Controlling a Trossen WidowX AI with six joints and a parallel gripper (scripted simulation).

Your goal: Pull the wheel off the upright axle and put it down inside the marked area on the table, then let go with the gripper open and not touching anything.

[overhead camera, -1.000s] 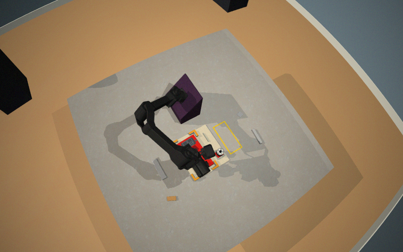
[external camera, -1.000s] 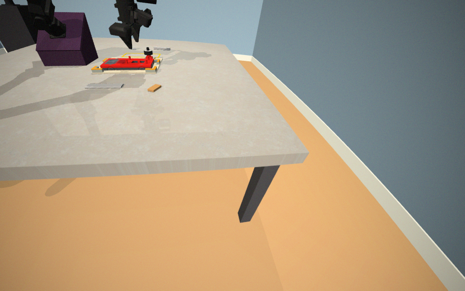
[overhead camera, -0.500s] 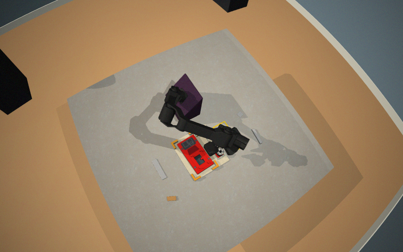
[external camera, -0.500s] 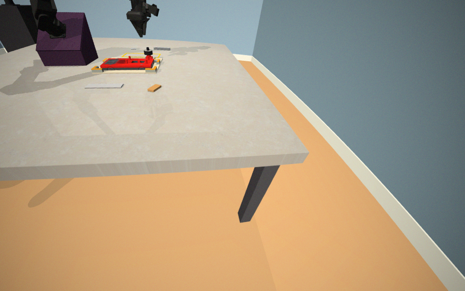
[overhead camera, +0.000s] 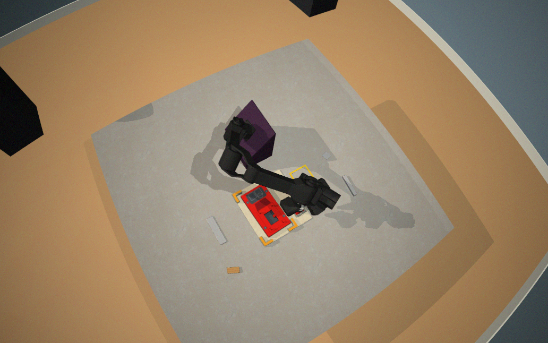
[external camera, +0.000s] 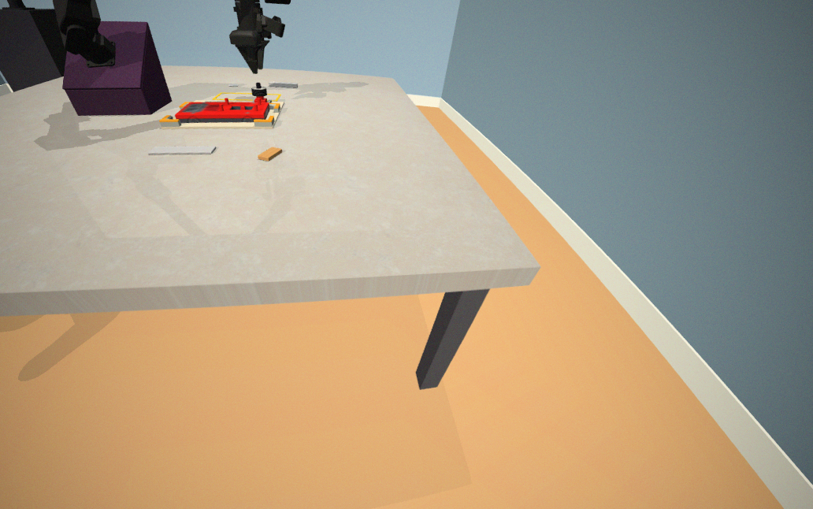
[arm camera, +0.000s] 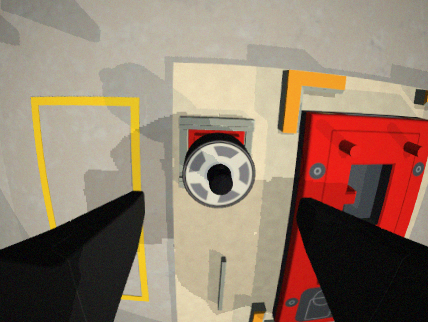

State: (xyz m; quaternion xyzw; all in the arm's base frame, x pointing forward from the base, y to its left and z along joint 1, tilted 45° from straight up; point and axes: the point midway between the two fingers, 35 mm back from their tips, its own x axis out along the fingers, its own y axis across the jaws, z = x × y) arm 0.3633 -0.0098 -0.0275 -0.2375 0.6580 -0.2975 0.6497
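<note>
My gripper tip is 50 mm above the wheel.
</note>
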